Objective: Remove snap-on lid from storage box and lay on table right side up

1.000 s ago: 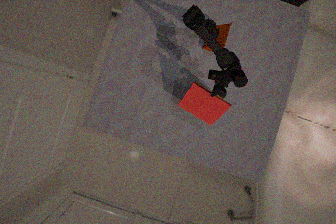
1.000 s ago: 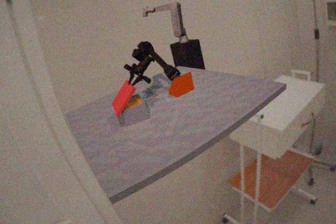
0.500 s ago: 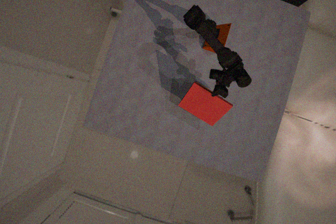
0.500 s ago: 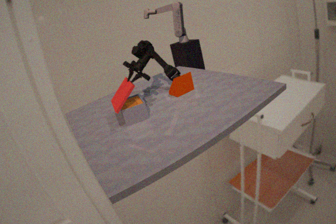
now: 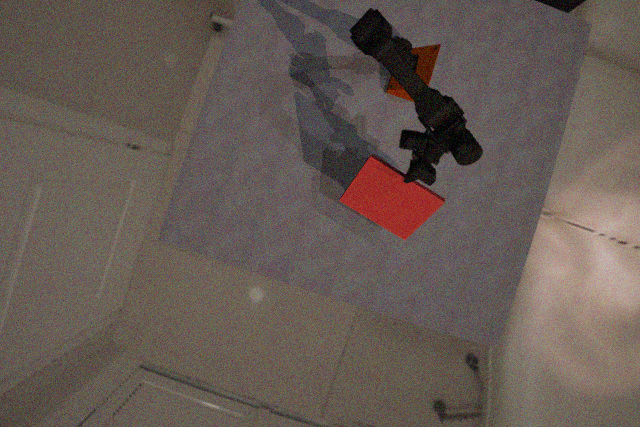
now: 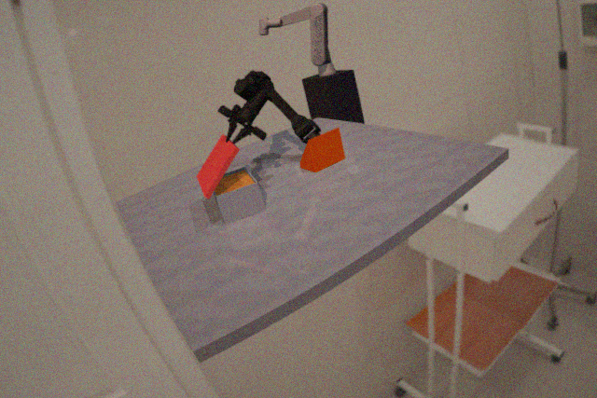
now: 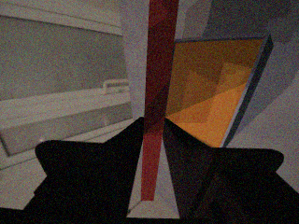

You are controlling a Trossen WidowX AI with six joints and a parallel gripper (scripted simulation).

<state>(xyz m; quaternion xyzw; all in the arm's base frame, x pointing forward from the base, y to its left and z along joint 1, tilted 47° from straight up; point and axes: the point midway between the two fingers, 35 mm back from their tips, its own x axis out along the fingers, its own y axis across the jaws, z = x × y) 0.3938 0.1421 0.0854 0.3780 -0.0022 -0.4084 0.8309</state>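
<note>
The red lid is 6 cm ahead of my gripper tip, 2 cm to the right of it and 5 cm below it. The rest, counted from my gripper tip: grey storage box (3 cm ahead, 1 cm to the right, 18 cm below).
</note>
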